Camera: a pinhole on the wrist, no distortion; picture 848 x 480 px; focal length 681.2 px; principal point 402.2 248.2 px. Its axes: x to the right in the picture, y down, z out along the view. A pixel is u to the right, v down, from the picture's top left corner.
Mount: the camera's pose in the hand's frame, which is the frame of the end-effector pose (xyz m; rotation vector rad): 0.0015 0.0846 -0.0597 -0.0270 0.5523 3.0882
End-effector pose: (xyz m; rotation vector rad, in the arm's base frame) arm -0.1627 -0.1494 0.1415 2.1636 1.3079 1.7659
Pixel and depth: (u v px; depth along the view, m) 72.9 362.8 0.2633
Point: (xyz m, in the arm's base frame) 0.0803 -0.0661 0.2384
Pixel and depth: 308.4 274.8 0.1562
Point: -0.0144 -0.1818 0.1967
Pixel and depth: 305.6 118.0 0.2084
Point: 0.0472 -0.2014 0.2233
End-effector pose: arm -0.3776 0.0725 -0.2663 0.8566 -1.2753 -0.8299
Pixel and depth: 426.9 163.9 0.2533
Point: -0.5350 0.1614 -0.0765
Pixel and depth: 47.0 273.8 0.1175
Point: -0.4180 0.0692 -0.1265
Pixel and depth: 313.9 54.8 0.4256
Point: -0.6523 0.1611 0.0910
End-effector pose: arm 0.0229 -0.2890 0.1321 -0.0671 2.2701 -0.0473
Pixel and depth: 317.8 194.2 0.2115
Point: 0.1035 -0.1189 0.0178
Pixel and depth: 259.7 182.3 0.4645
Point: 0.2316 -0.0121 -0.1872
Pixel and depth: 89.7 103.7 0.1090
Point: 0.0132 -0.1489 0.0631
